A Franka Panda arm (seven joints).
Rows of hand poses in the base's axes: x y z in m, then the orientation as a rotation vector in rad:
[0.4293, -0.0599, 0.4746, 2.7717, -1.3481, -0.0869]
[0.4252, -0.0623, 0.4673, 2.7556, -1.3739, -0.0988]
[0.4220, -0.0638, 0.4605, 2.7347, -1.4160, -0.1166]
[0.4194, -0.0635, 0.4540, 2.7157, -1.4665, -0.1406]
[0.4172, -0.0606, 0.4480, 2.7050, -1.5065, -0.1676]
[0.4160, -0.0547, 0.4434, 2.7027, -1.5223, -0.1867]
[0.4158, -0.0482, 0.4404, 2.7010, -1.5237, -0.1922]
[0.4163, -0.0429, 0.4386, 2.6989, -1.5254, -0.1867]
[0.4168, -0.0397, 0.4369, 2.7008, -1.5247, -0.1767]
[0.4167, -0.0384, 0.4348, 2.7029, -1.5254, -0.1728]
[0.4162, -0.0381, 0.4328, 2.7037, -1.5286, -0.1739]
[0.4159, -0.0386, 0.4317, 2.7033, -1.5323, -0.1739]
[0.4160, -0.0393, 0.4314, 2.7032, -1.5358, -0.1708]
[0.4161, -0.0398, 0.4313, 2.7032, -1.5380, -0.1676]
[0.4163, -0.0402, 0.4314, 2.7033, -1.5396, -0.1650]
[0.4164, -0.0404, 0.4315, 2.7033, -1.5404, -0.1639]
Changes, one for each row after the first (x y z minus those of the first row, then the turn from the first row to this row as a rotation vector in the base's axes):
[-0.0041, -0.0024, -0.0073, 0.0002, 0.0079, -0.0198]
[-0.0073, -0.0039, -0.0141, 0.0050, 0.0174, -0.0506]
[-0.0099, -0.0036, -0.0206, 0.0174, 0.0274, -0.0859]
[-0.0121, -0.0007, -0.0266, 0.0340, 0.0376, -0.1126]
[-0.0133, 0.0052, -0.0312, 0.0450, 0.0454, -0.1228]
[-0.0135, 0.0117, -0.0342, 0.0461, 0.0488, -0.1242]
[-0.0130, 0.0170, -0.0360, 0.0433, 0.0462, -0.1257]
[-0.0125, 0.0202, -0.0377, 0.0411, 0.0400, -0.1245]
[-0.0126, 0.0215, -0.0398, 0.0418, 0.0369, -0.1242]
[-0.0131, 0.0218, -0.0418, 0.0441, 0.0364, -0.1259]
[-0.0134, 0.0213, -0.0429, 0.0453, 0.0357, -0.1281]
[-0.0133, 0.0206, -0.0432, 0.0457, 0.0332, -0.1301]
[-0.0132, 0.0201, -0.0433, 0.0455, 0.0309, -0.1313]
[-0.0130, 0.0197, -0.0432, 0.0454, 0.0290, -0.1321]
[-0.0129, 0.0195, -0.0431, 0.0454, 0.0282, -0.1325]

